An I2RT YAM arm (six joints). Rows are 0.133 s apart.
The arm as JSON. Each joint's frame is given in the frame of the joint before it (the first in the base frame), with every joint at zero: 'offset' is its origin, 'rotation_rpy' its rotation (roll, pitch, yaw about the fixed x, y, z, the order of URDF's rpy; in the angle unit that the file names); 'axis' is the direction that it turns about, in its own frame. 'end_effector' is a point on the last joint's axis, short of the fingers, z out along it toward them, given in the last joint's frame.
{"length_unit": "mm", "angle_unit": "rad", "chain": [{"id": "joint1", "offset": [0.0, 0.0, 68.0], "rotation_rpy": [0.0, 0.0, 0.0], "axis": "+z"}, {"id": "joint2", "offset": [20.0, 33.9, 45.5], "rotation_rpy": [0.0, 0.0, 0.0], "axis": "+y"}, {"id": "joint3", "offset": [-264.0, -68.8, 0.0], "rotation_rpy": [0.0, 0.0, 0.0], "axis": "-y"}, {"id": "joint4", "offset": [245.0, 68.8, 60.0], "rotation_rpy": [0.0, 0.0, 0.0], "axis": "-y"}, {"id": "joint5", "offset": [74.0, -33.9, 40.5], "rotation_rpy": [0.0, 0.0, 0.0], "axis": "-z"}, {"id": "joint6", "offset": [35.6, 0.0, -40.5], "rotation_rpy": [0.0, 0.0, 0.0], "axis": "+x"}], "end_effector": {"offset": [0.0, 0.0, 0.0], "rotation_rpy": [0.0, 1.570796, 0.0]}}
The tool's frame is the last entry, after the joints.
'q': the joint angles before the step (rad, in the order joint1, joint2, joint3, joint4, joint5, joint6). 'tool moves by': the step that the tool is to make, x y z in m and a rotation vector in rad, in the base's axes. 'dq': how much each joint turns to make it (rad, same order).
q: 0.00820 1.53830 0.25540 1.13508 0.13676 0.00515
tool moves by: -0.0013 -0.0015 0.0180 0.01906 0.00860 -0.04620
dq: 0.00006 -0.12697 0.02990 -0.16947 0.04278 0.02633
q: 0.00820 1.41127 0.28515 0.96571 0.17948 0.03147
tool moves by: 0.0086 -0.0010 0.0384 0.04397 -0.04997 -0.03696
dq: -0.00002 -0.12381 0.10430 -0.18729 0.03050 0.04921
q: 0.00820 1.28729 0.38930 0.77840 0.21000 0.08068
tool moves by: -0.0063 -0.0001 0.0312 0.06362 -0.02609 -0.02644
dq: 0.00289 -0.13091 0.06459 -0.18368 0.02196 0.06793
